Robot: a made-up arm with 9 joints.
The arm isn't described. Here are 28 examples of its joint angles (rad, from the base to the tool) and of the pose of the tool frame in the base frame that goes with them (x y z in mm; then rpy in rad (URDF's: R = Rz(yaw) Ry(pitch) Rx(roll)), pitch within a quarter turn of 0, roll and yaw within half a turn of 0).
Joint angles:
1: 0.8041 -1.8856 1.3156 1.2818 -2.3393 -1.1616 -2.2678 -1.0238 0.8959
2: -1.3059 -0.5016 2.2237 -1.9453 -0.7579 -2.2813 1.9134 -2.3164 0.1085
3: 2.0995 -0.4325 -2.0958 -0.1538 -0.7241 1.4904 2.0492 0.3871 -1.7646
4: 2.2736 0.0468 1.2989 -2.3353 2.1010 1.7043 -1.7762 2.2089 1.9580
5: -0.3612 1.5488 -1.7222 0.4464 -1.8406 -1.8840 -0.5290 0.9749 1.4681
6: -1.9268 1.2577 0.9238 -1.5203 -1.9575 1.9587 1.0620 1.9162 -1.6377
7: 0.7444 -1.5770 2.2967 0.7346 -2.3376 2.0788 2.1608 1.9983 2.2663
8: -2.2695 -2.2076 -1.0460 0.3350 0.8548 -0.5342 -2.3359 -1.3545 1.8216
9: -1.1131 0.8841 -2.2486 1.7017 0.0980 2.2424 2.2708 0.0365 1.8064
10: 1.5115 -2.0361 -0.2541 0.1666 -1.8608 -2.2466 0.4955 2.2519 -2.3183
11: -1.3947 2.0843 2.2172 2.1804 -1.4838 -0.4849 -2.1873 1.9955 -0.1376
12: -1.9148 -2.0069 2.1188 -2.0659 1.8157 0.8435 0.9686 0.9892 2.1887
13: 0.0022 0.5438 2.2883 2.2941 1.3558 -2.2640 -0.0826 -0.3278 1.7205
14: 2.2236 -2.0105 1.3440 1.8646 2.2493 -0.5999 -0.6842 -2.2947 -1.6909
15: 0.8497 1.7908 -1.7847 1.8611 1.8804 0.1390 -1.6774 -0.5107 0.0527
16: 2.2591 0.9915 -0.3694 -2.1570 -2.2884 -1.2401 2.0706 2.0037 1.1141
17: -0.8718 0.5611 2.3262 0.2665 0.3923 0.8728 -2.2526 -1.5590 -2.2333
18: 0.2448 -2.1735 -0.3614 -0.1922 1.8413 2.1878 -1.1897 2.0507 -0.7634
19: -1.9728 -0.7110 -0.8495 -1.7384 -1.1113 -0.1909 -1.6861 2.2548 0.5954
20: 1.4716 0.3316 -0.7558 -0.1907 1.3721 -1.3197 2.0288 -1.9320 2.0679
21: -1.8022 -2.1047 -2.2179 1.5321 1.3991 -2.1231 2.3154 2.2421 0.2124
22: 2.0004 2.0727 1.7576 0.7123 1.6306 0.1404 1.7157 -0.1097 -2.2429
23: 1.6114 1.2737 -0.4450 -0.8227 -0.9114 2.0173 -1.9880 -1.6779 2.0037
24: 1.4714 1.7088 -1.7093 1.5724 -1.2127 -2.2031 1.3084 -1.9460 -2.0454
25: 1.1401 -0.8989 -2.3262 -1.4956 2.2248 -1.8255 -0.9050 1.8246 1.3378
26: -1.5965 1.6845 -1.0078 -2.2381 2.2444 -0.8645 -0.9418 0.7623 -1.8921
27: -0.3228 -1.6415 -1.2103 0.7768 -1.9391 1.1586 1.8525 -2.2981 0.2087
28: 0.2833 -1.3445 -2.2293 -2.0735 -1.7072 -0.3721 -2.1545 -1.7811 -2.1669
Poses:
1: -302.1 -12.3 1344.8 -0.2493 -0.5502 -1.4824
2: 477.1 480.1 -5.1 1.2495 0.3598 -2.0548
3: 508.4 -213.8 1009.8 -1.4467 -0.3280 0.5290
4: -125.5 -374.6 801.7 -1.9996 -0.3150 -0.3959
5: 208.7 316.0 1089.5 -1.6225 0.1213 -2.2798
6: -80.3 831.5 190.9 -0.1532 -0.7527 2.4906
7: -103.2 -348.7 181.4 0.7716 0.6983 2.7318
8: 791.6 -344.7 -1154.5 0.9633 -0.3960 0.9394
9: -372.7 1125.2 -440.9 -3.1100 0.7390 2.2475
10: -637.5 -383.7 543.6 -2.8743 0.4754 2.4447
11: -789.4 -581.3 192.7 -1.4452 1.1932 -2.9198
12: -62.3 160.0 -349.0 2.3159 0.5118 -2.6543
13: 417.4 -53.3 1057.3 -1.9071 -0.3533 -3.1188
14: -298.1 -56.6 343.8 1.5498 -0.1375 -2.7242
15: 184.0 464.1 488.2 -2.3339 0.4709 -0.9879
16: -202.1 -913.5 -9.8 -0.5453 -0.0727 0.0725
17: 330.0 437.0 1013.0 2.6608 0.3546 -0.3012
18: 361.7 225.6 -3.7 -1.9425 0.8863 -2.5802
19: -903.1 933.4 -338.9 0.8522 -1.2428 -2.4070
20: -521.8 -531.8 532.9 1.8710 0.6356 -0.4356
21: -483.6 119.8 -764.7 0.5471 0.1219 -2.1226
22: -835.1 -86.8 -169.2 -1.8567 1.1869 2.4589
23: 208.3 697.6 438.4 2.8720 0.3299 -0.4154
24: -385.8 -1045.5 1001.7 -2.1058 -0.5616 2.9092
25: 463.4 39.7 -272.2 2.0785 0.1489 0.3665
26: 85.7 573.6 -461.2 1.0303 -0.0952 -0.8690
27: -97.7 754.3 -45.7 -0.7328 -1.0570 -2.3277
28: 430.0 518.6 992.6 2.5514 0.4068 -0.0679
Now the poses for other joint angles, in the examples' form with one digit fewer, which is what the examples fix.
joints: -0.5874 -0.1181 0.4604 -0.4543 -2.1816 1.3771 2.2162 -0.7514 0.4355
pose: -87 644 -33 -1.933 0.631 0.754
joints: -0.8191 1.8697 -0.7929 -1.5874 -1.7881 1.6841 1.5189 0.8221 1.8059
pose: 13 332 -363 2.559 0.708 -0.028
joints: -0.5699 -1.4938 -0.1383 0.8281 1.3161 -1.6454 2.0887 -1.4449 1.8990
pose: -120 347 570 0.215 0.573 -1.264
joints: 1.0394 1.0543 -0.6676 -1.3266 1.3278 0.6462 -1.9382 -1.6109 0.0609
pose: -235 502 1399 0.357 0.038 2.868
